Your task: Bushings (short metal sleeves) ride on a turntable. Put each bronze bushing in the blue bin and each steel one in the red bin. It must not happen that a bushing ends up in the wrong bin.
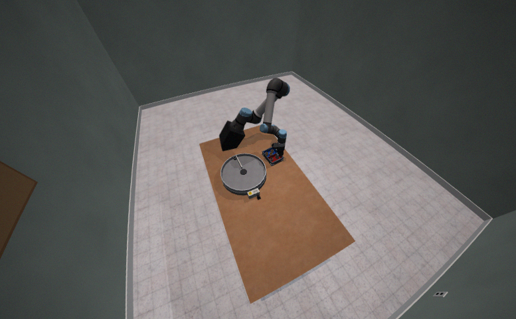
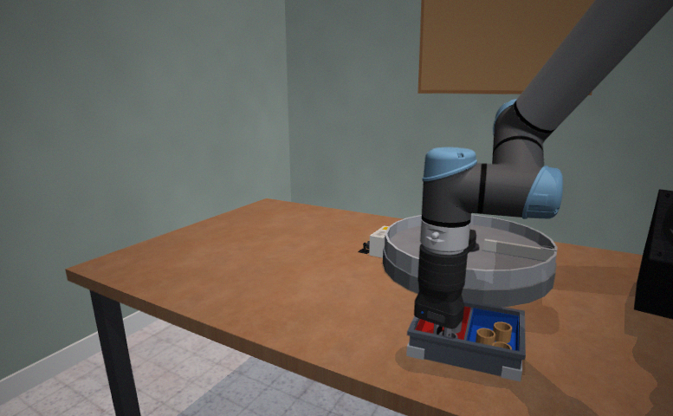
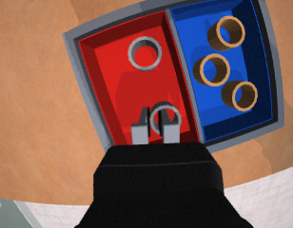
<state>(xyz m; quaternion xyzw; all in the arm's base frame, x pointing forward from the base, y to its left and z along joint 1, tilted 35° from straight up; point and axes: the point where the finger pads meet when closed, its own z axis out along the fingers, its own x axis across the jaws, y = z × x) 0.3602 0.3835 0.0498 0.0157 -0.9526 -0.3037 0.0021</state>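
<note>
Right now my hand is 3 cm past the bin and 4 cm to the left of it. Also, from my hand: grey turntable: 11 cm ahead, 38 cm to the right, 2 cm above.
</note>
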